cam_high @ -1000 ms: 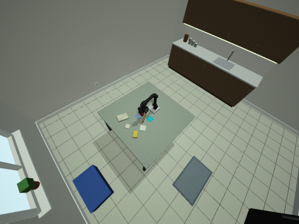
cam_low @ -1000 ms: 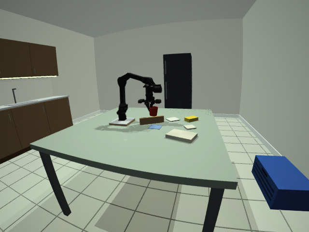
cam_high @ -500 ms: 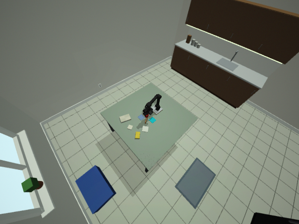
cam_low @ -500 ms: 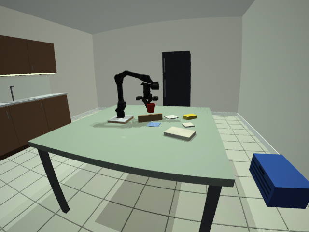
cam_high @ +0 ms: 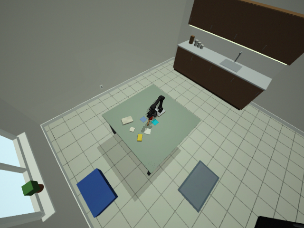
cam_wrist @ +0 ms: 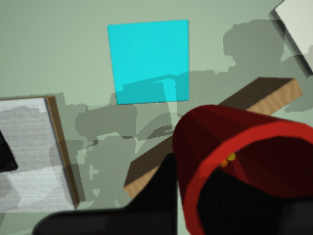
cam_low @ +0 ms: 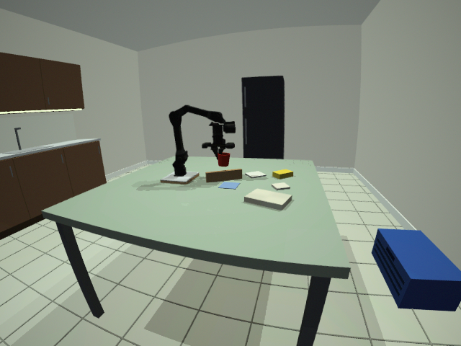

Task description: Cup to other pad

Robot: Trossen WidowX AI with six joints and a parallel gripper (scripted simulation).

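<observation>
Now: gripper tip 10 mm past the cyan pad, 70 mm to the right of it and 130 mm above it. From my gripper tip the other things lie so: red cup (30 mm ahead, 10 mm to the right); blue pad (80 mm ahead, 120 mm to the right, 130 mm below); wooden bar (30 mm ahead, 30 mm to the right, 100 mm below).
</observation>
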